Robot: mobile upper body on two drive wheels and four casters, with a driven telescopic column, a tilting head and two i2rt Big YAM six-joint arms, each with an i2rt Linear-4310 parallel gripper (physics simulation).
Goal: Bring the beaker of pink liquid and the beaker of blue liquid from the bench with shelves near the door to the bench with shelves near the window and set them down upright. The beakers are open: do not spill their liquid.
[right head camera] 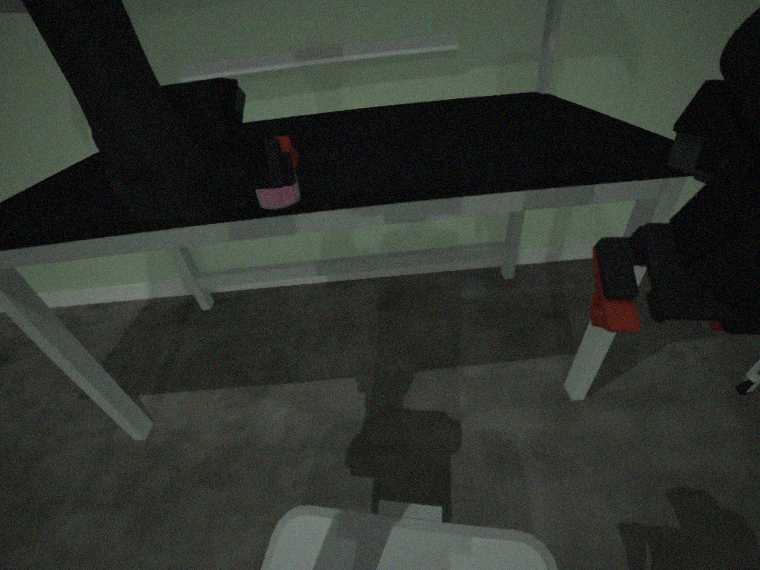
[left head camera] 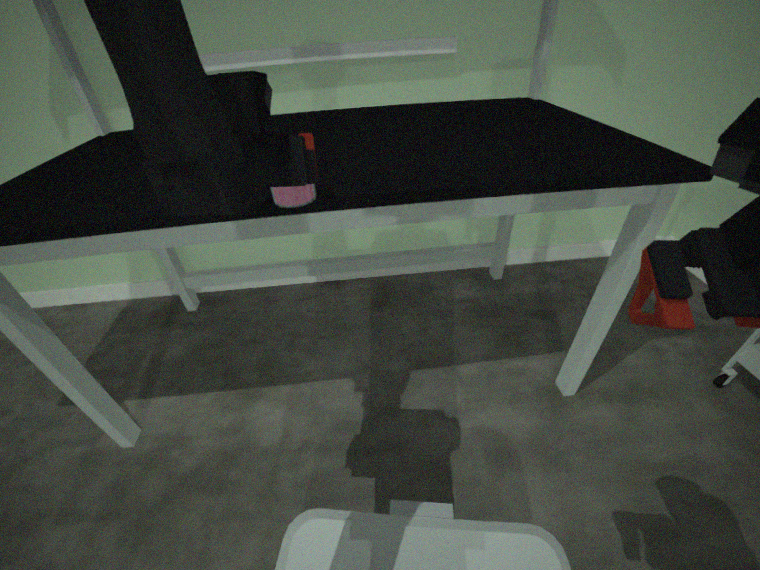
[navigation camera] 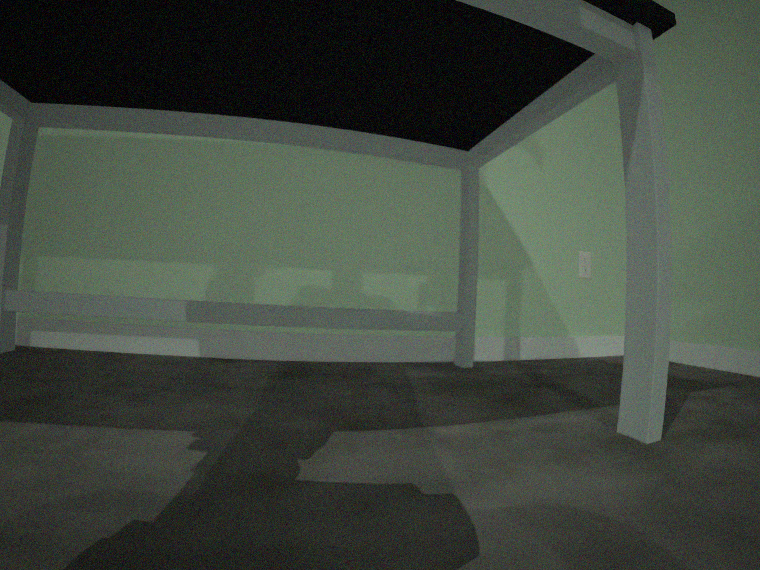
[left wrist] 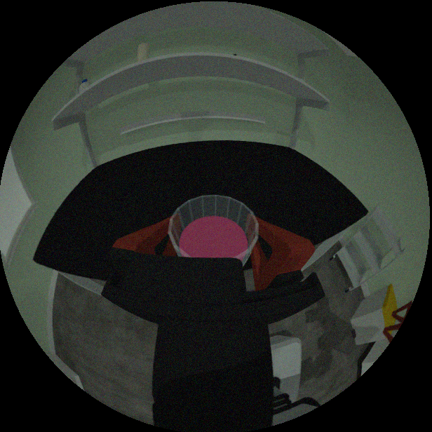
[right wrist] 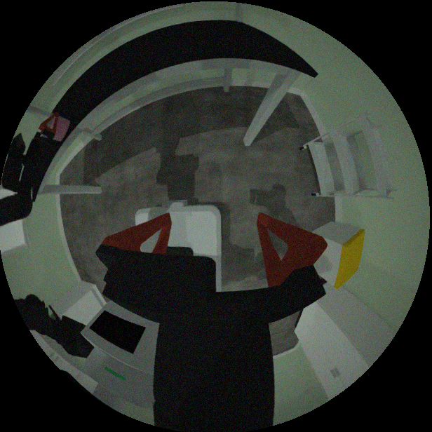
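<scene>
The beaker of pink liquid is upright at the front edge of a black-topped bench. I cannot tell whether its base touches the top. My left gripper is shut on it, a red finger on either side. The liquid lies inside the open glass rim. My right gripper is open and empty, beyond the bench's right front corner in the head views. The beaker of blue liquid does not show in these views.
Wall shelves hang above the bench, with a pale container and a blue-capped bottle. A white wheeled step unit and a box with a yellow face stand at the right. Bench legs stand in front.
</scene>
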